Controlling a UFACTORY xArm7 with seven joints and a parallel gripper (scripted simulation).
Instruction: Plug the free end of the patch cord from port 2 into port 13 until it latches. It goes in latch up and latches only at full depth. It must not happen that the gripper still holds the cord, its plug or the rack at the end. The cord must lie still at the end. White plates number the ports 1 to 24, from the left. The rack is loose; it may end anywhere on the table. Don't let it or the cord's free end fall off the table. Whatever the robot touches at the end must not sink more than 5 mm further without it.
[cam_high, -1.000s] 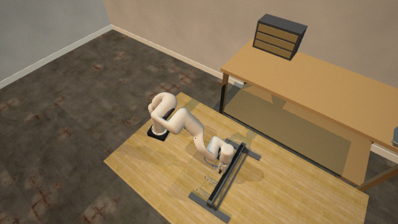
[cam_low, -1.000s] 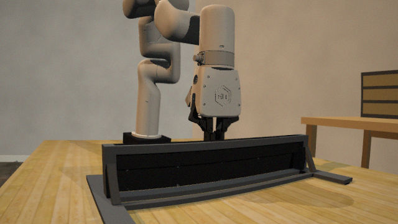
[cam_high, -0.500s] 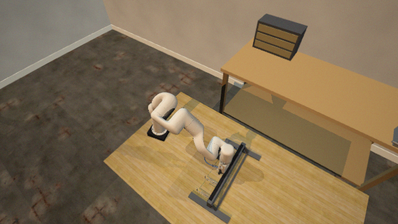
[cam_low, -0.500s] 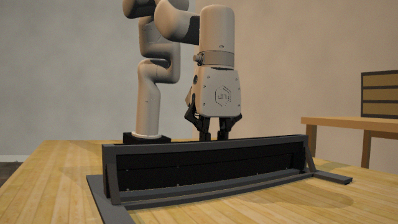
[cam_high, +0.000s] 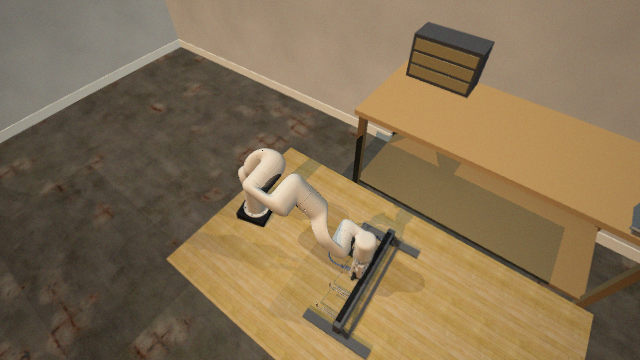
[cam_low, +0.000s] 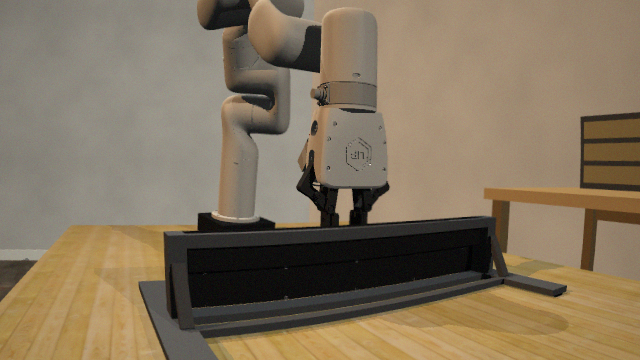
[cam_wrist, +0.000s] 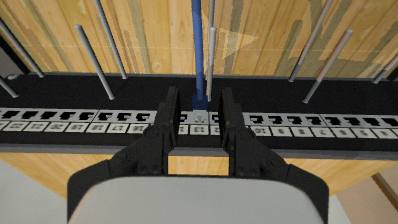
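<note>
Right now the cord plug is 2 cm ahead of my hand and 2 cm below it.
</note>
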